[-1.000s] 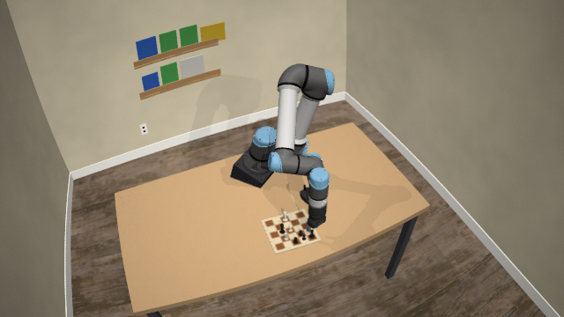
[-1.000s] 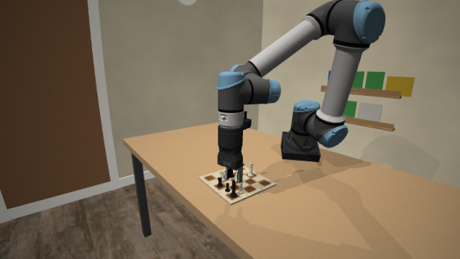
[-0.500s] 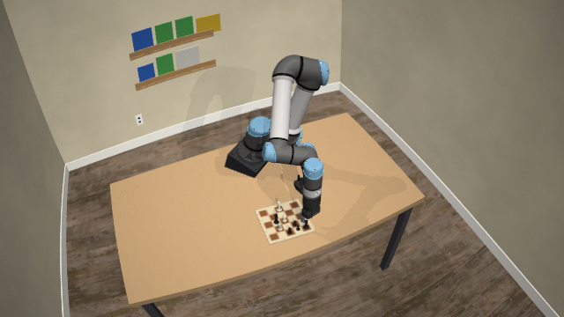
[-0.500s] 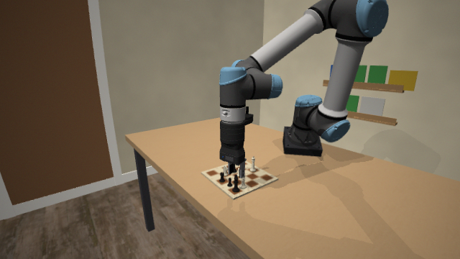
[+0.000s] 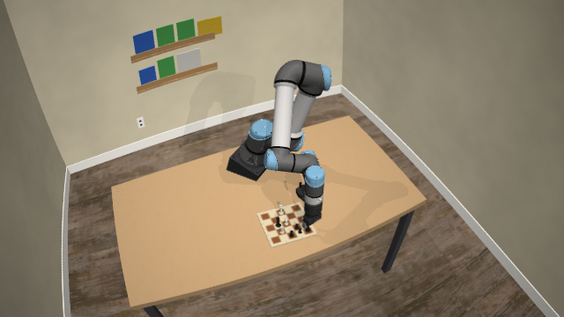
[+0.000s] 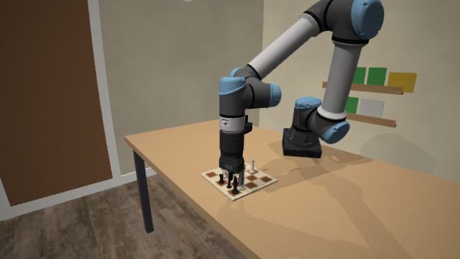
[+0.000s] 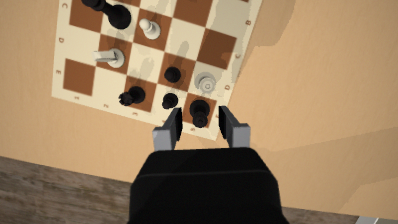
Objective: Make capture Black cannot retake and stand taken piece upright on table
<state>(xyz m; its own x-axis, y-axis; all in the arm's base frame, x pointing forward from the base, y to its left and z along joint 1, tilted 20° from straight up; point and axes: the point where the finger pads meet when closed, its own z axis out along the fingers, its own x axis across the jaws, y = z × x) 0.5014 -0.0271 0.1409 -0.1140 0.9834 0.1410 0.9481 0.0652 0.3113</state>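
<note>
Now: hand 9 cm past the white pawn, 6 cm to the left of it and 4 cm above it. The rest, counted from my hand: chessboard (9 cm behind, 6 cm to the right, 6 cm below).
</note>
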